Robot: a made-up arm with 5 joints.
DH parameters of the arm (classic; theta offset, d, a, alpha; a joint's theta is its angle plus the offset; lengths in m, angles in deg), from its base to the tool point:
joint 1: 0 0.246 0 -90
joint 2: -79.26 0 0.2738 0
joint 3: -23.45 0 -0.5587 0
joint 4: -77.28 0 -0.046 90
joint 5: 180 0.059 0 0
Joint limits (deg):
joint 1: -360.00..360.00
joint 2: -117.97..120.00
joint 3: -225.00..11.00
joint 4: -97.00..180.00
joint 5: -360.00..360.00
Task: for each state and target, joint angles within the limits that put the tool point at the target. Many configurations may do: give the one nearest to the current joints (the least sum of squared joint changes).
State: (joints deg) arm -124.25 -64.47 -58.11 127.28 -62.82
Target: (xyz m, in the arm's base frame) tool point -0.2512 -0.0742 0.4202
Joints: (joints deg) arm -163.54 -80.42 -12.60 145.74 -62.82
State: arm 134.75 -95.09 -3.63 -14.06 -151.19
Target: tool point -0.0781 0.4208 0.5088
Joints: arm 100.51 -55.15 -24.65 -7.07 -151.19
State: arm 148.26 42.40 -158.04 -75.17 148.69
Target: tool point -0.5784 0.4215 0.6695
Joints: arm 143.92 50.60 -151.78 -69.12 148.69
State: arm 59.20 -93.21 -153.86 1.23 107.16
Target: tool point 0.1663 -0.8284 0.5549
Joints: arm 101.35 -85.42 -146.80 -0.02 107.16
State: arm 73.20 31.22 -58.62 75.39 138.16
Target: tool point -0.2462 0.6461 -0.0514
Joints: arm 110.86 51.29 -89.42 63.42 138.16
